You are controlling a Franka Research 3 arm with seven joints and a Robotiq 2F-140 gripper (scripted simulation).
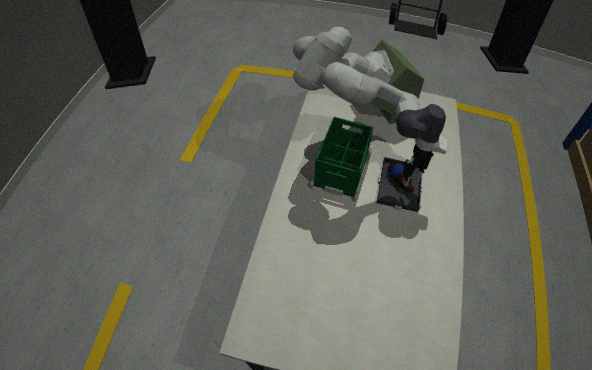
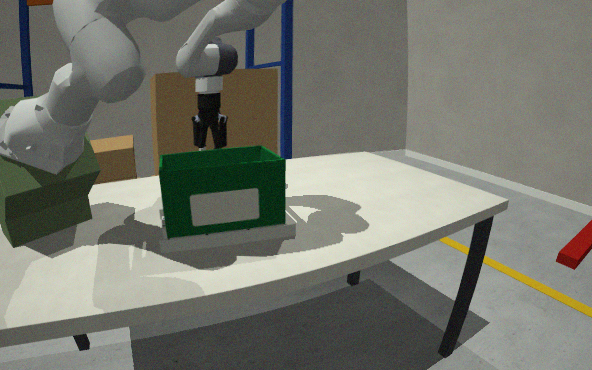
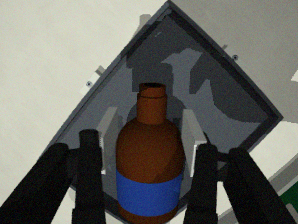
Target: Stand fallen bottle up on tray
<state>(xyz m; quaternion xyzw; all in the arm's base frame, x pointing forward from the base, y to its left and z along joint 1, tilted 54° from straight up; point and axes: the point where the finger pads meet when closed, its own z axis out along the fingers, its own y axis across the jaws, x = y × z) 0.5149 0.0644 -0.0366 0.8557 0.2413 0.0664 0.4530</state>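
Now: hand 6 cm above the brown bottle, 4 cm past it and 2 cm to the left of it. Round my hand: green crate (28 cm to the right, 14 cm behind, 2 cm below); then dark grey tray (9 cm below, 4 cm behind, 2 cm to the right).
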